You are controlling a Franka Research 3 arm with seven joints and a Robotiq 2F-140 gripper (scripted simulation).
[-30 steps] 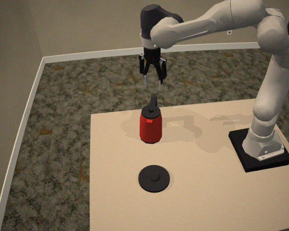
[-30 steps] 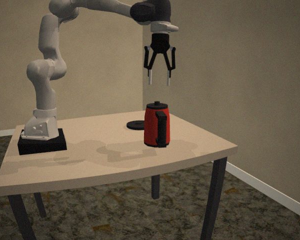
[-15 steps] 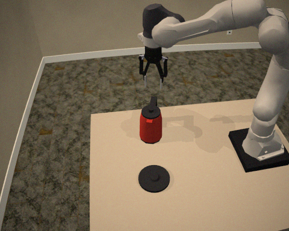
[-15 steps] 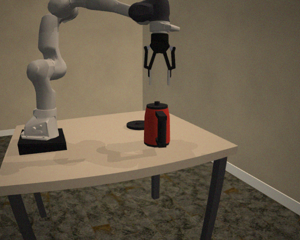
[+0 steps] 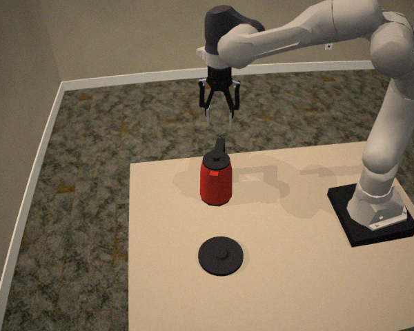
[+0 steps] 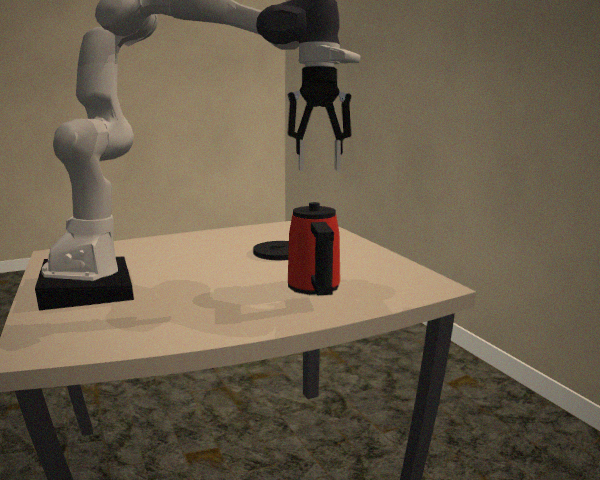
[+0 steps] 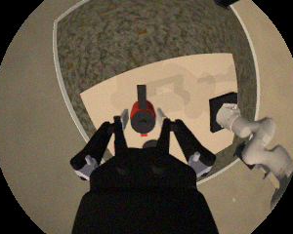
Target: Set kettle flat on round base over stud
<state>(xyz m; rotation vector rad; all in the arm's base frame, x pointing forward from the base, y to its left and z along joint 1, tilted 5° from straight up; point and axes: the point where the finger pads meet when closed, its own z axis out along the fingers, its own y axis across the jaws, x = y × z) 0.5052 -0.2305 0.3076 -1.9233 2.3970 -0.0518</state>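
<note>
The red kettle lies 1 cm ahead of my hand, 3 cm to the left of it and 21 cm below it. From my hand the other things lie so: round kettle base 2 cm ahead, 35 cm to the left, 30 cm below.
</note>
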